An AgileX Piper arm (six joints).
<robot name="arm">
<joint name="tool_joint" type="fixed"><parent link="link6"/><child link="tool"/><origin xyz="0 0 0" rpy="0 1.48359 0"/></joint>
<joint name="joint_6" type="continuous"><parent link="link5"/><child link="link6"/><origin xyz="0.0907 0 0.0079"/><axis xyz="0.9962 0 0.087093"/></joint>
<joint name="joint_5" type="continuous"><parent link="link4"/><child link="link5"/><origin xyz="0 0 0"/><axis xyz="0 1 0"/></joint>
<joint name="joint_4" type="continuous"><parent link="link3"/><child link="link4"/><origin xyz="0.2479 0 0.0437"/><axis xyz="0.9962 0 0.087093"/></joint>
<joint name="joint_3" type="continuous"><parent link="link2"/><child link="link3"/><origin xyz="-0.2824 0 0.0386"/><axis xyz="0 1 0"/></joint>
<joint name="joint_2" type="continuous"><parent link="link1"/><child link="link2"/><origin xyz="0 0 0"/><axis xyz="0 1 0"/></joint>
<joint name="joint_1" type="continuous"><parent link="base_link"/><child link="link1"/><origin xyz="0 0 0.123"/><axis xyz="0 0 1"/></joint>
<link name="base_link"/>
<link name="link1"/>
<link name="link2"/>
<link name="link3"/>
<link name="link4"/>
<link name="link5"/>
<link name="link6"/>
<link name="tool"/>
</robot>
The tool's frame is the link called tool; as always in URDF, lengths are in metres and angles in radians. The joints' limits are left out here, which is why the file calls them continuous.
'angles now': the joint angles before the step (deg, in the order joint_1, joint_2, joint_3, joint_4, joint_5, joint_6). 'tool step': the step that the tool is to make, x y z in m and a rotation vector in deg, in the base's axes. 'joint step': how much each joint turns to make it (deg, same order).
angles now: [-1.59, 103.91, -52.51, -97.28, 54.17, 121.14]
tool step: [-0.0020, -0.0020, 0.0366, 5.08, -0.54, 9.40]
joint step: [-2.70, -7.63, -1.11, 2.14, -13.29, -9.52]
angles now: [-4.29, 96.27, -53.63, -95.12, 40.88, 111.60]
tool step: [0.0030, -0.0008, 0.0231, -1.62, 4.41, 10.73]
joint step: [-2.23, -3.43, -2.39, 4.16, -10.10, -16.26]
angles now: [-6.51, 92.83, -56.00, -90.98, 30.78, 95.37]
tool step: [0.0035, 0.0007, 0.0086, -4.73, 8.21, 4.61]
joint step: [0.00, -0.13, -3.08, 11.27, -0.27, -21.43]
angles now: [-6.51, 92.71, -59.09, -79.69, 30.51, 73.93]
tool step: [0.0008, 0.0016, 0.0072, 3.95, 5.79, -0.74]
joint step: [-0.07, 0.01, -4.04, 19.27, 2.71, -18.83]
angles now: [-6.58, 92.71, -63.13, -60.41, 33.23, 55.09]
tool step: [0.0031, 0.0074, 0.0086, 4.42, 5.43, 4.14]
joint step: [-0.06, 0.00, -4.09, 18.30, 2.12, -19.81]
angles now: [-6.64, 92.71, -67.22, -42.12, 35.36, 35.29]
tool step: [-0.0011, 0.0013, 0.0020, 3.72, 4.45, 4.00]
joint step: [-1.21, 0.01, -1.97, 13.22, 2.13, -14.90]
